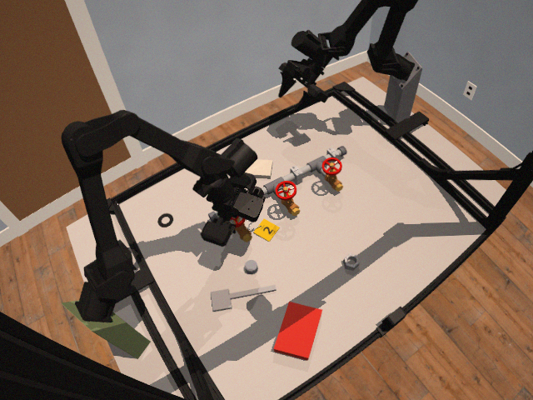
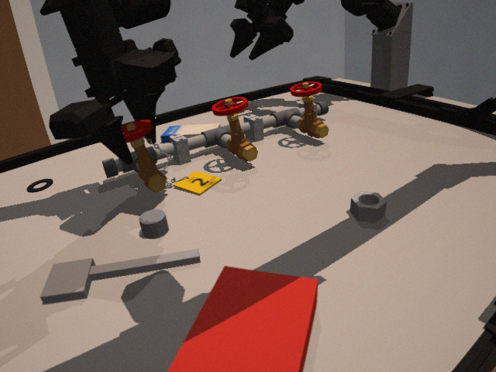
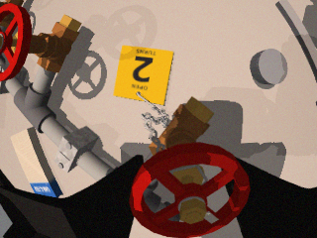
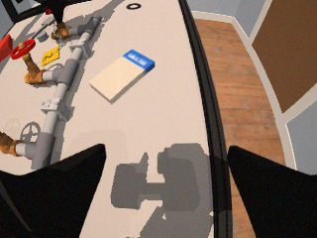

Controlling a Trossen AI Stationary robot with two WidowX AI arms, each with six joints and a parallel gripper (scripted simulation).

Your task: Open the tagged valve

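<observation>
My left gripper is now 90 mm above the yellow tag marked 2, 60 mm to the left of it and 30 mm past it. The rest, counted from my left hand: red block (290 mm behind, 80 mm to the left, 80 mm below); then grey hammer-shaped block (120 mm to the left, 120 mm behind, 90 mm below); then hex nut (260 mm behind, 140 mm to the right, 90 mm below).
</observation>
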